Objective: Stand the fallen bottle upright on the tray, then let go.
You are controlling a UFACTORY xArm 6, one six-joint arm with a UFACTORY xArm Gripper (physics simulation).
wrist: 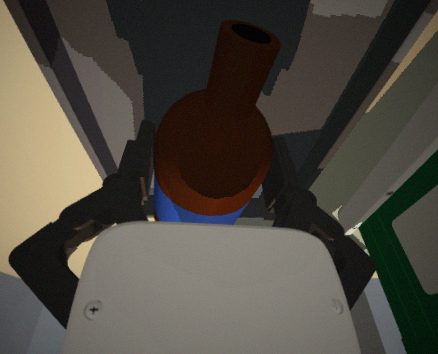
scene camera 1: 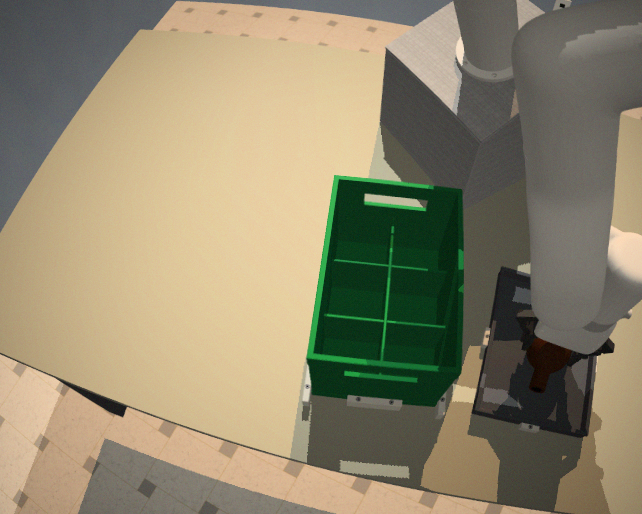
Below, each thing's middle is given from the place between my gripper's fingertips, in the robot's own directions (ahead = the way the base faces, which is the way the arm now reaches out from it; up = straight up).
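With the brown bottle (scene camera 1: 545, 357), my hand is 10 mm below it and 10 mm past it.
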